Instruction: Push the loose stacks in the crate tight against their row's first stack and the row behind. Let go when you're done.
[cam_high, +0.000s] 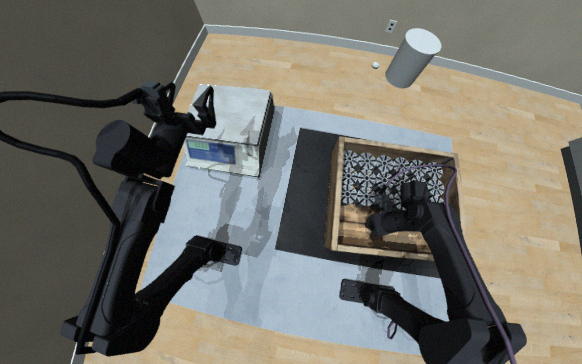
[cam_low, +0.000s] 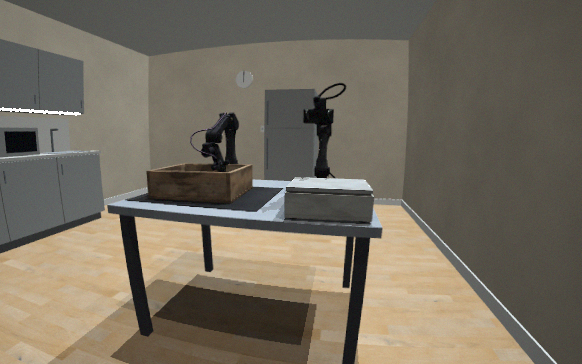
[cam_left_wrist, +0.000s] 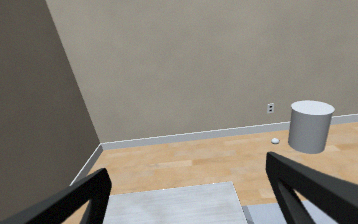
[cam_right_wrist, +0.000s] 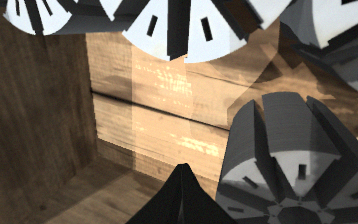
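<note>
Right now my right hand is 110 mm short of the wooden crate, 80 mm to the left of it and 20 mm above it. From my right hand the other things lie so: dark mat 120 mm ahead, 70 mm below, 40 mm to the right; white box 610 mm to the left, 260 mm ahead.
</note>
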